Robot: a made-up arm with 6 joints. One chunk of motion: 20 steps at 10 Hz.
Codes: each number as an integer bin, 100 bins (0 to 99) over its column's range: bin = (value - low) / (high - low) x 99, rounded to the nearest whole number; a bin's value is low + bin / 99 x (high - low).
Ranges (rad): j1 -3.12..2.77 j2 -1..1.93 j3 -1.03..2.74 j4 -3.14..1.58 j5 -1.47..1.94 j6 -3.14..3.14
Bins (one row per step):
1: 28 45 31 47 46 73
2: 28 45 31 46 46 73
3: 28 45 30 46 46 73
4: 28 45 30 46 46 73
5: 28 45 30 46 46 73
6: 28 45 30 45 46 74
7: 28 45 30 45 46 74
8: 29 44 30 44 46 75
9: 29 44 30 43 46 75
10: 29 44 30 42 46 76
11: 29 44 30 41 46 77
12: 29 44 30 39 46 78
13: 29 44 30 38 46 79
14: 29 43 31 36 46 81
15: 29 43 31 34 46 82
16: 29 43 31 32 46 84
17: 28 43 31 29 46 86
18: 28 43 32 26 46 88
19: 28 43 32 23 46 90
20: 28 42 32 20 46 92
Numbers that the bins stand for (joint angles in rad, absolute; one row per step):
1: -1.4541 0.3318 0.1505 -0.8992 0.1144 1.4907
2: -1.4541 0.3318 0.1505 -0.9469 0.1144 1.4907
3: -1.4541 0.3318 0.1124 -0.9469 0.1144 1.4907
4: -1.4541 0.3318 0.1124 -0.9469 0.1144 1.4907
5: -1.4541 0.3318 0.1124 -0.9469 0.1144 1.4907
6: -1.4541 0.3318 0.1124 -0.9945 0.1144 1.5541
7: -1.4541 0.3318 0.1124 -0.9945 0.1144 1.5541
8: -1.3946 0.3022 0.1124 -1.0422 0.1144 1.6176
9: -1.3946 0.3022 0.1124 -1.0899 0.1144 1.6176
10: -1.3946 0.3022 0.1124 -1.1376 0.1144 1.6810
11: -1.3946 0.3022 0.1124 -1.1853 0.1144 1.7444
12: -1.3946 0.3022 0.1124 -1.2806 0.1144 1.8079
13: -1.3946 0.3022 0.1124 -1.3283 0.1144 1.8713
14: -1.3946 0.2726 0.1505 -1.4236 0.1144 1.9982
15: -1.3946 0.2726 0.1505 -1.5190 0.1144 2.0616
16: -1.3946 0.2726 0.1505 -1.6143 0.1144 2.1885
17: -1.4541 0.2726 0.1505 -1.7574 0.1144 2.3154
18: -1.4541 0.2726 0.1886 -1.9004 0.1144 2.4422
19: -1.4541 0.2726 0.1886 -2.0434 0.1144 2.5691
20: -1.4541 0.2430 0.1886 -2.1865 0.1144 2.6960

